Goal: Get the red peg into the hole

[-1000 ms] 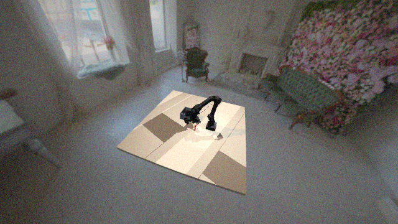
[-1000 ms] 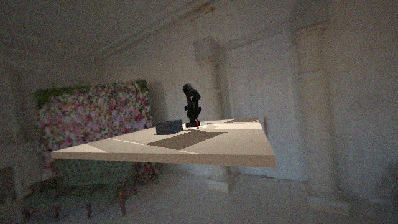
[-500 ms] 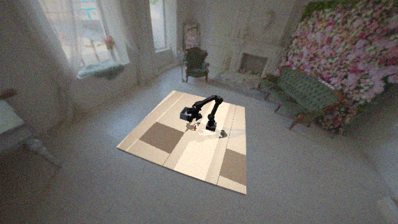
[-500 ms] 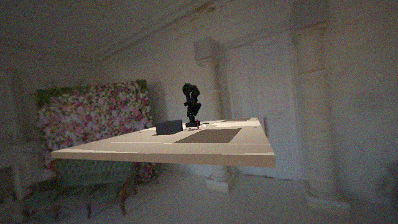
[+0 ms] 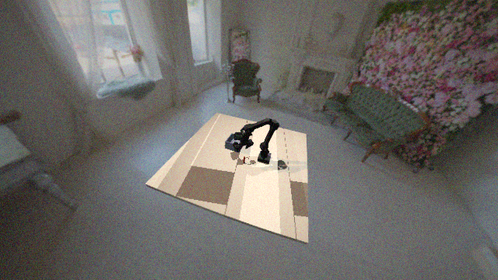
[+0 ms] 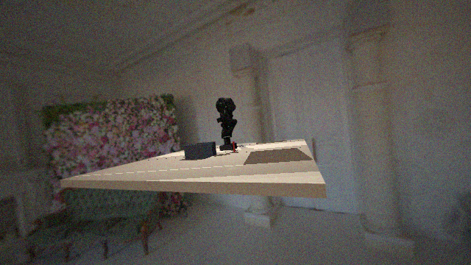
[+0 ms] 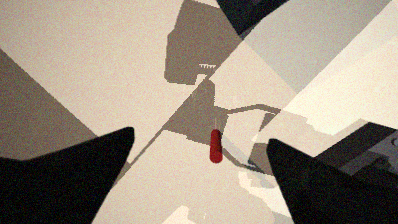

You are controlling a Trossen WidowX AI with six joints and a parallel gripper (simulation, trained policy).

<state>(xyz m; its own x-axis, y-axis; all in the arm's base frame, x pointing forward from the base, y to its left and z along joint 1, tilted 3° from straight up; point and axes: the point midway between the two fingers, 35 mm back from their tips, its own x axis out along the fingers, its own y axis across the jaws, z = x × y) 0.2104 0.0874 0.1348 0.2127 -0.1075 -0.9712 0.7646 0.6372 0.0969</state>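
The red peg lies 10 cm below my gripper tip, 4 cm behind it and 2 cm to the left of it. Also, from my gripper tip: dark box: 19 cm to the right, 11 cm below, 10 cm ahead; then pale plate: 19 cm to the right, 10 cm below, 10 cm ahead.
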